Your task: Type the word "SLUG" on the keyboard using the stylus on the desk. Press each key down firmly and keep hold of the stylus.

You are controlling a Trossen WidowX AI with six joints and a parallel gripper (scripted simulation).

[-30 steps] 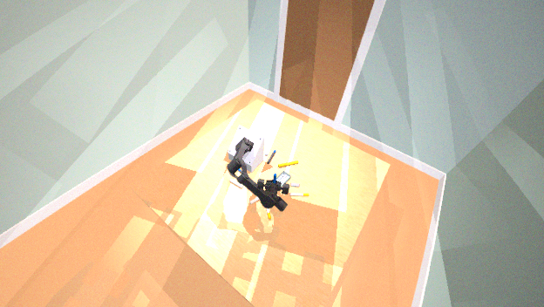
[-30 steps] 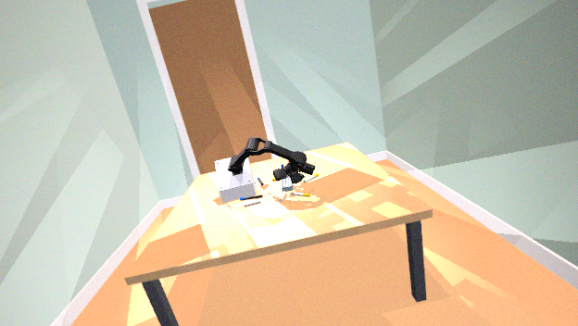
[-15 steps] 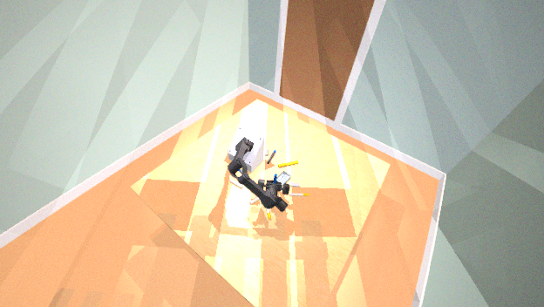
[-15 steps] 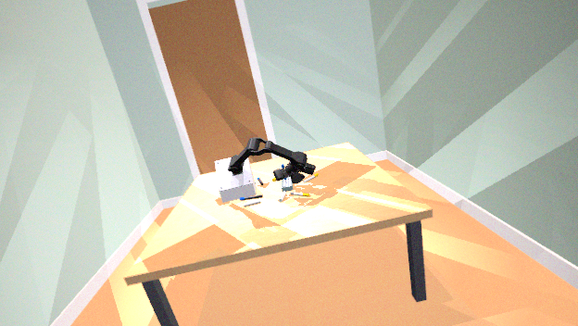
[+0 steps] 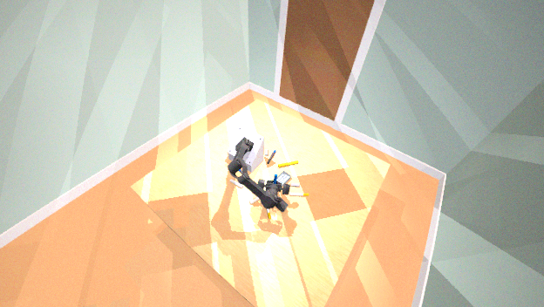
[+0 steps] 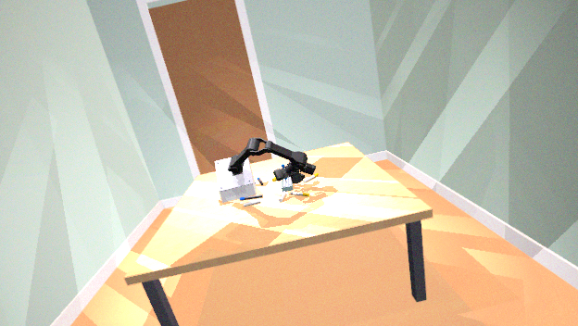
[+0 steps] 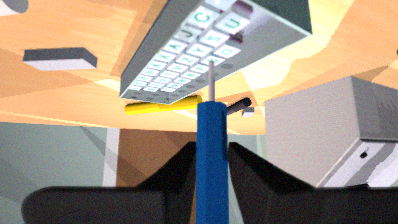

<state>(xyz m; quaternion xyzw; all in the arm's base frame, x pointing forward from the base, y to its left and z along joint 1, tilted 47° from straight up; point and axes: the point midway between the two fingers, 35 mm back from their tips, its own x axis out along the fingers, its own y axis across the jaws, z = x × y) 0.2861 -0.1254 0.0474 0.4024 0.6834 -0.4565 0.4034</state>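
Right now my gripper tip is 3 cm short of the L key, 13 cm to the right of it and 7 cm above it. Round my gripper tip: blue stylus: 1 cm below; yellow pen: 3 cm behind, 23 cm to the left, 8 cm below; flat grey block: 10 cm ahead, 10 cm to the left, 8 cm below.
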